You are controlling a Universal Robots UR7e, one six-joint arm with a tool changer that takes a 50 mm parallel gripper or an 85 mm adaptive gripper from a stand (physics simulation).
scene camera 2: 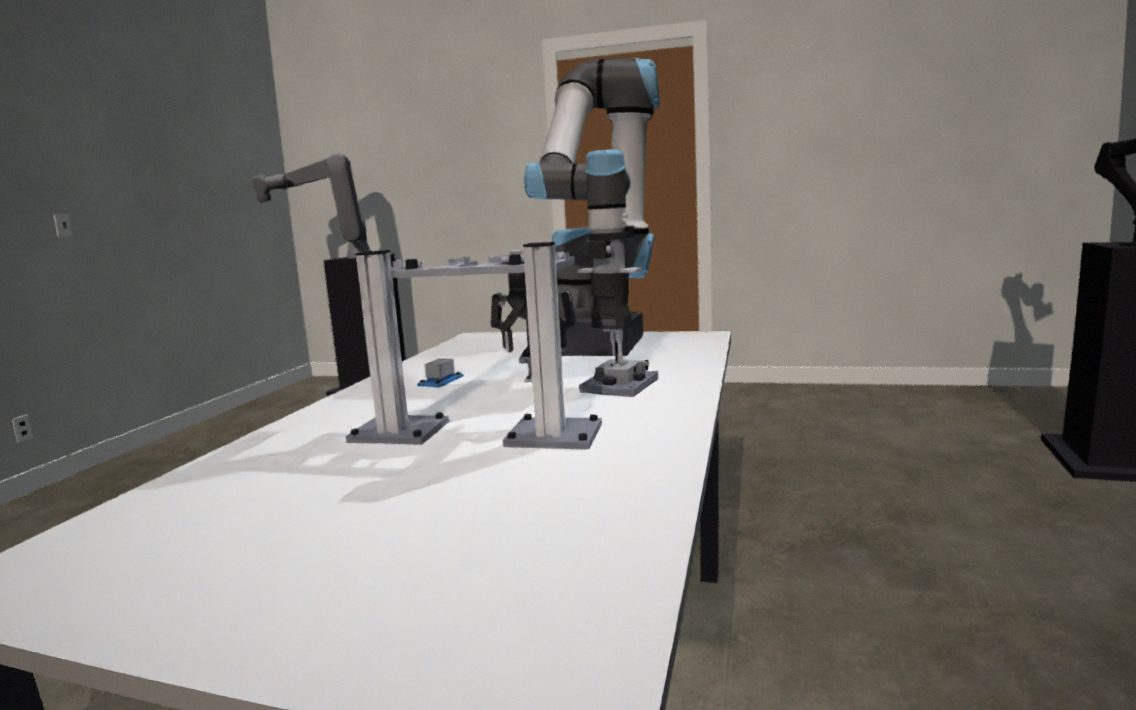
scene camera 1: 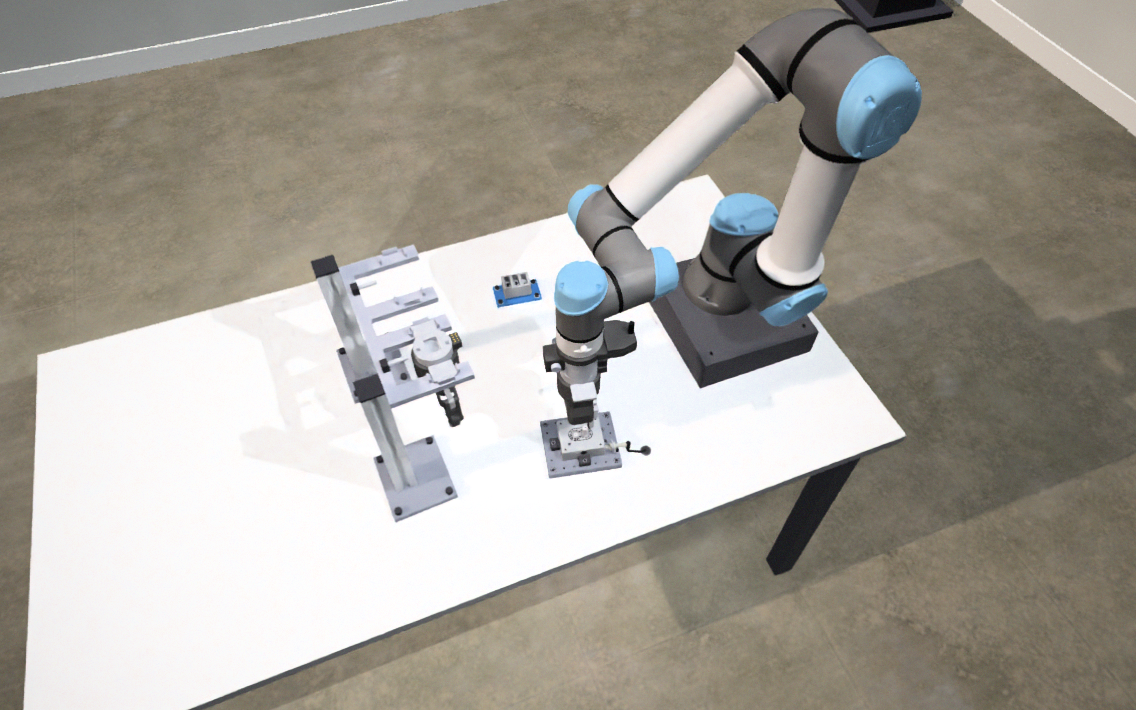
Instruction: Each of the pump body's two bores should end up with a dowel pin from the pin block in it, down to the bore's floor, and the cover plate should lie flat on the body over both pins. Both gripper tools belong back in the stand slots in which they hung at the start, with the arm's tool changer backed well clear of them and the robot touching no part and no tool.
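Frame: origin at the arm's base, x back, y right, z up, level; metres.
Seen in the pictures: arm's base, origin of the base link: [scene camera 1: 718, 286].
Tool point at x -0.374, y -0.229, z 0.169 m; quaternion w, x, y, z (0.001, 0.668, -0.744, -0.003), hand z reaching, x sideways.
Observation:
Offsets run from my tool point to a thing's top centre. "spot": to the spot under its first point.
The arm carries the slim parallel gripper [scene camera 1: 589, 424] [scene camera 2: 618, 359] upright over the pump body. Its fingertips are at or just above the body's top. The fingers look close together, but whether they hold a pin is too small to tell. The grey pump body @[dx +0.001, dy -0.011, dz -0.187 m] [scene camera 1: 571, 446] [scene camera 2: 620, 373] sits in a dark fixture and has a dark-edged pocket in its top. Its bores cannot be made out. The grey pin block @[dx -0.025, dy +0.384, dz -0.208 m] [scene camera 1: 516, 286] [scene camera 2: 438, 368] stands on a blue base; its pins are unclear. The adaptive gripper [scene camera 1: 450, 406] hangs in the tool stand [scene camera 1: 390, 443] [scene camera 2: 547, 351]. I cannot make out the cover plate.
The fixture plate @[spot: dx -0.058, dy -0.049, dz -0.237 m] [scene camera 1: 555, 466] [scene camera 2: 596, 384] has a handle with a dark knob @[spot: dx +0.118, dy -0.056, dz -0.251 m] [scene camera 1: 645, 450] at its side. The stand's two posts and projecting rails rise left of the arm in the scene camera 1 view. The robot's dark base [scene camera 1: 737, 355] is behind the fixture.

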